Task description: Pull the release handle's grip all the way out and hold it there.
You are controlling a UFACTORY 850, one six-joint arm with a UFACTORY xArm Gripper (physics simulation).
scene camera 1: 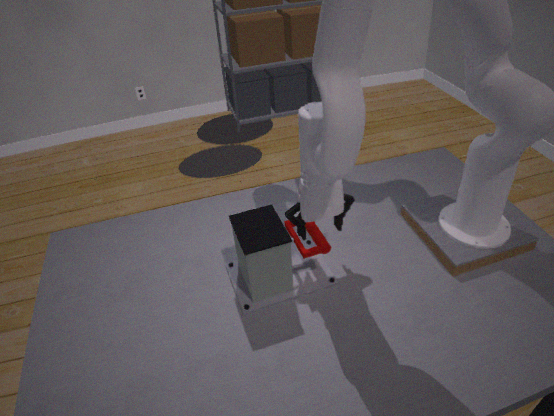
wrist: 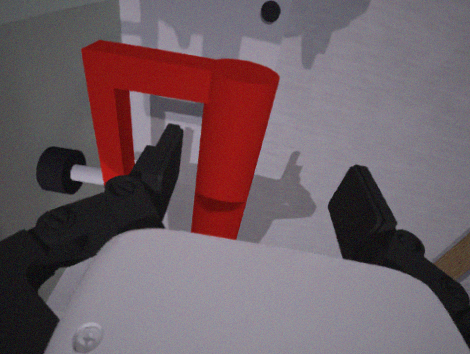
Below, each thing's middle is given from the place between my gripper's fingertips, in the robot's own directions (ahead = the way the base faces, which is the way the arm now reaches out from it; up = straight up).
Labels:
Now: the base plate (scene camera 1: 312, 274) 11 cm ahead of my hand and 9 cm below it.

